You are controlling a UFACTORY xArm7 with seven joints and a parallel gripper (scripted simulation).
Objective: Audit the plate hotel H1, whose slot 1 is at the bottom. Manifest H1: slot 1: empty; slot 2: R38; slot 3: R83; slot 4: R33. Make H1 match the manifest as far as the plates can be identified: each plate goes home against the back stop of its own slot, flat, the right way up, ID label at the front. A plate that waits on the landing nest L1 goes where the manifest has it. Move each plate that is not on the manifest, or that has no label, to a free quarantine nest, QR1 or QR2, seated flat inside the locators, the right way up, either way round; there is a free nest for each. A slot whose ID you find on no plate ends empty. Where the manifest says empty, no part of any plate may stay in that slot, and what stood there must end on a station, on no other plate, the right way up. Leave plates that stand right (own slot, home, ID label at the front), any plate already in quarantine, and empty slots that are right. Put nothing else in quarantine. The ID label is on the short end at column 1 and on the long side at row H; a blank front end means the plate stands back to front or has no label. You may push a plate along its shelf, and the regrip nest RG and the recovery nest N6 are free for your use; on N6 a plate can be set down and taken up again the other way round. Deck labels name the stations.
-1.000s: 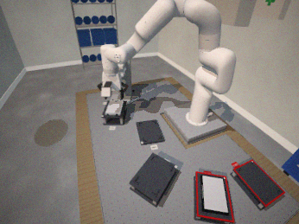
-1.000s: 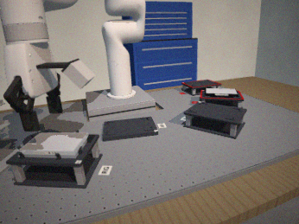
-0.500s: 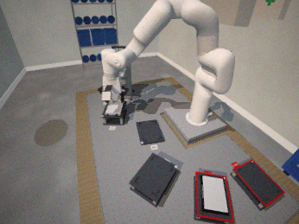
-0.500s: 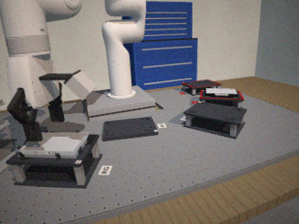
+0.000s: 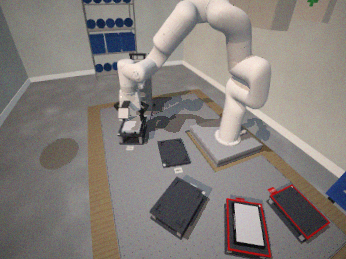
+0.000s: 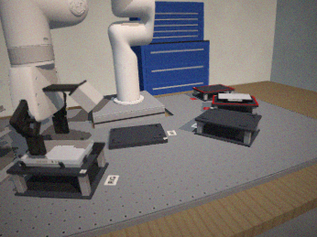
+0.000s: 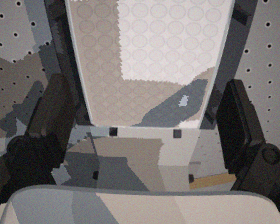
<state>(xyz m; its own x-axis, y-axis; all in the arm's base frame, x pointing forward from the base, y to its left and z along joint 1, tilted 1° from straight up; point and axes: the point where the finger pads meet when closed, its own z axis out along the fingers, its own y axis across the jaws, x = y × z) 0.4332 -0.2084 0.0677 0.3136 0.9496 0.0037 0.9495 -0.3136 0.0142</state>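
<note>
The white well plate is 30 mm below my hand and 10 mm to the left of it. The rest, counted from my hand: deck label H1 (150 mm to the right, 100 mm below, 60 mm ahead); raised regrip nest RG (40 mm below, 10 mm to the left); RG label (110 mm to the left, 100 mm below, 40 mm ahead).
</note>
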